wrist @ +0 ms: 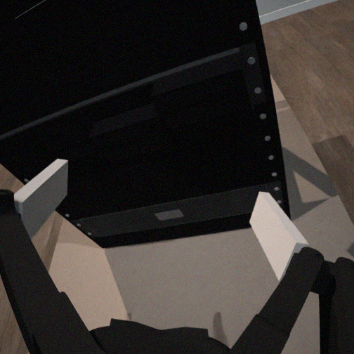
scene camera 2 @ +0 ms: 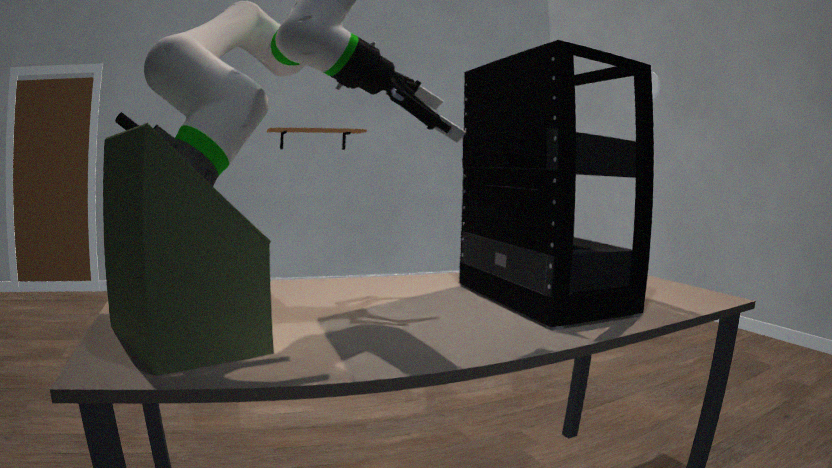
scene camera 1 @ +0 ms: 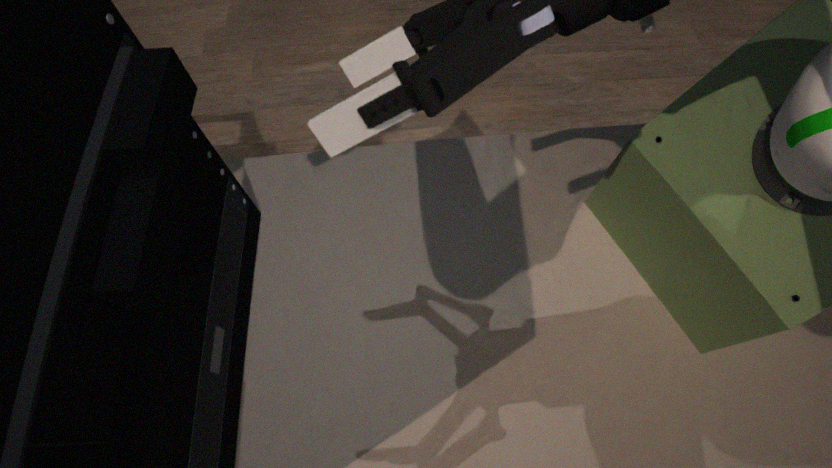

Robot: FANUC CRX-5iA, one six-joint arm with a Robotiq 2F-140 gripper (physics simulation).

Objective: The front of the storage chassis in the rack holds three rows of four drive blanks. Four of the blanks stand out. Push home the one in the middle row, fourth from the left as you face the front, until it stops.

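Places are measured from the arm's base along level axes (x right, y back, z down), in millimetres.
Pixels of known places: gripper, fingertip midpoint: point(scene camera 2: 449, 119) point(scene camera 1: 335, 101); arm's base, origin of the base link: point(scene camera 2: 177, 184).
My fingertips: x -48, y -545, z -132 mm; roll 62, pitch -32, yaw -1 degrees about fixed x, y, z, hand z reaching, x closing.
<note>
Ahead of a thing's pixels: the offset from my fingertips to its top centre. "spot": to the spot under its first point. Level surfaces: height alone.
The black rack point(scene camera 1: 251, 232) point(scene camera 2: 564, 197) point(wrist: 268, 148) stands upright on the table. The storage chassis point(scene camera 2: 605, 154) point(wrist: 252, 75) is in its upper part, with a very dark front. In the wrist view a slightly lighter patch point(wrist: 122, 120) and another patch point(wrist: 195, 81) show faintly on or below the chassis front. The rows and single drive blanks cannot be made out, nor can the middle-row fourth one. My gripper point(scene camera 1: 333, 105) point(scene camera 2: 449, 121) point(wrist: 163, 192) is open and empty, its pale fingertips wide apart, in front of the rack and tilted downward. Its exact gap to the front is unclear.
A dark panel {dx -151, dy -207, dz +270 mm} point(scene camera 1: 199, 407) point(scene camera 2: 523, 272) point(wrist: 225, 202) with a pale label {spot: dx -150, dy -201, dz +314 mm} point(scene camera 1: 217, 349) point(scene camera 2: 500, 259) point(wrist: 169, 215) sits low in the rack. The green pedestal point(scene camera 1: 657, 232) point(scene camera 2: 203, 279) carries the arm across the table {dz +430 mm} point(scene camera 1: 349, 349) point(scene camera 2: 494, 320). A wooden shelf point(scene camera 2: 317, 130) is on the wall behind.
</note>
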